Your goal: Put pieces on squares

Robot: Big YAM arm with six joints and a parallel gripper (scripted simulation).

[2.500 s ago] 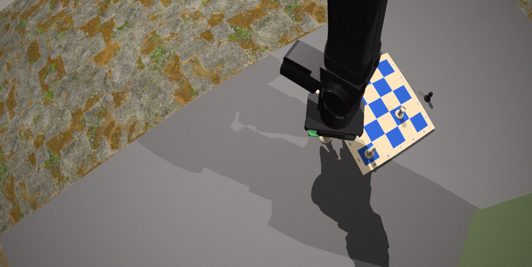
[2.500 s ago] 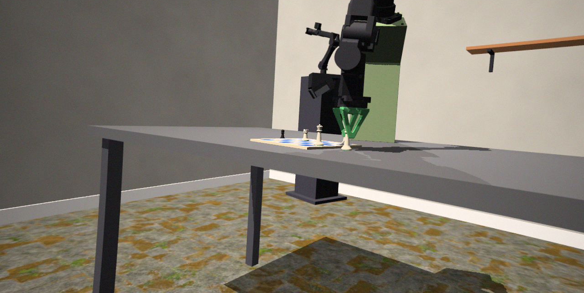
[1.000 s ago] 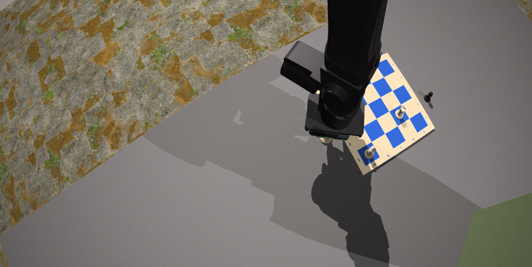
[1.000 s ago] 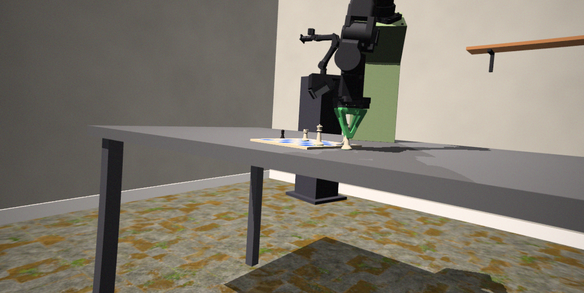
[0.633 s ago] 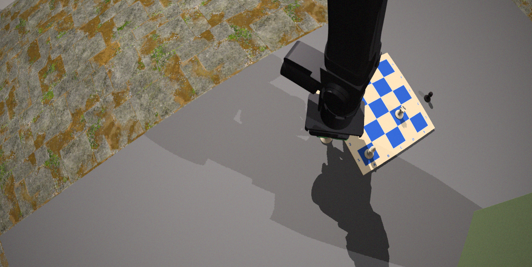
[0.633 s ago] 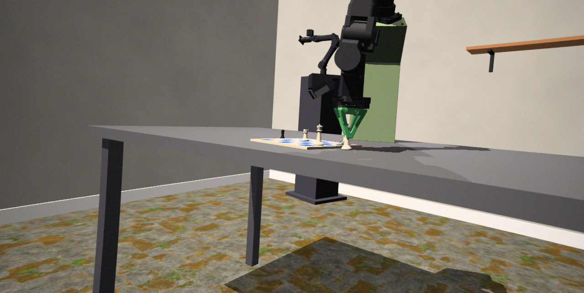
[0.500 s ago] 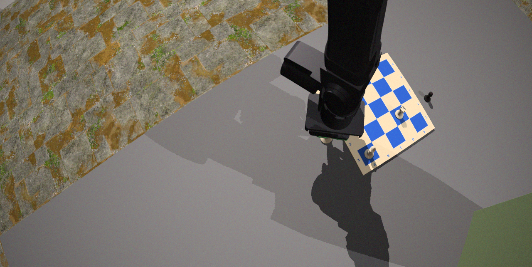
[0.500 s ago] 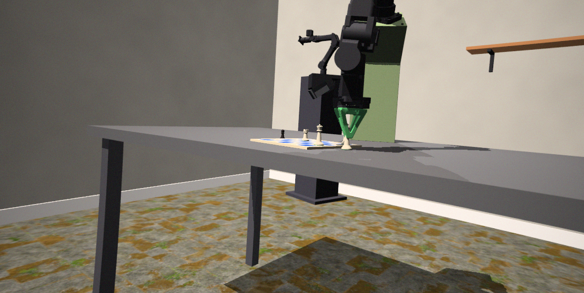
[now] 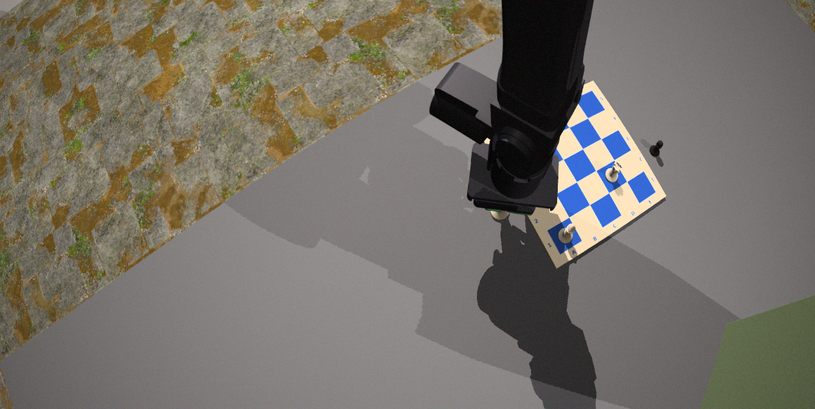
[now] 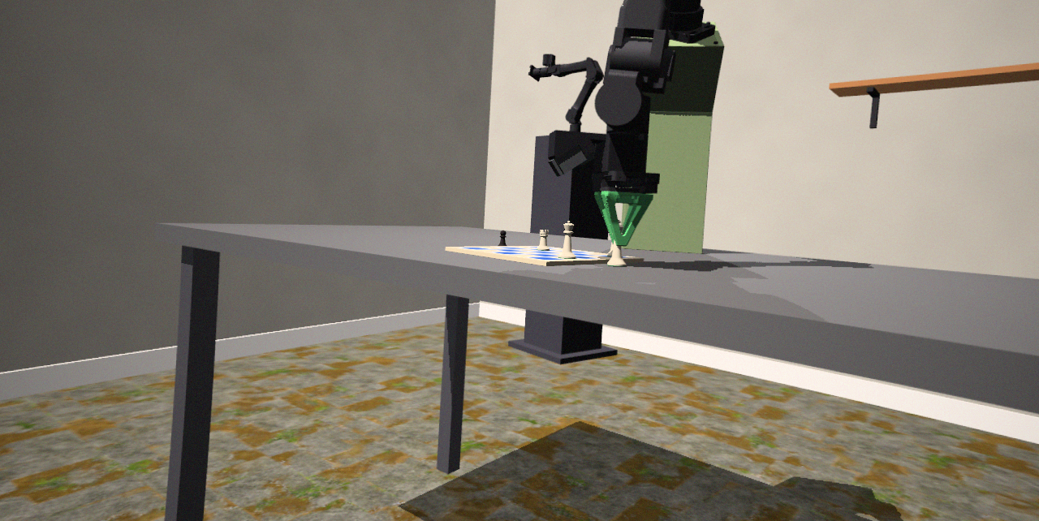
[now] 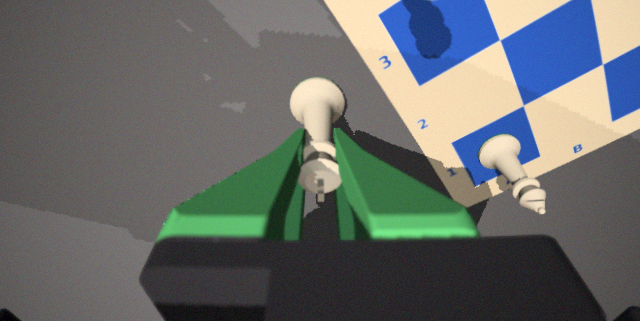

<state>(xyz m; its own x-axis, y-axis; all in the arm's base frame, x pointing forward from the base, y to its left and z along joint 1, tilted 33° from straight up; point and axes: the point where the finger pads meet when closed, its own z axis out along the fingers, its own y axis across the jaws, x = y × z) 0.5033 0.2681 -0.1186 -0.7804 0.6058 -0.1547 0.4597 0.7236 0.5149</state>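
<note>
My hand is 28 cm to the left of the black pawn, 2 cm above it and 1 cm past it. The rest, counted from my hand: board: 14 cm to the right, 3 cm below, 2 cm ahead; white pawn: 7 cm to the right, 7 cm behind, 1 cm below; white king: right at my hand.
</note>
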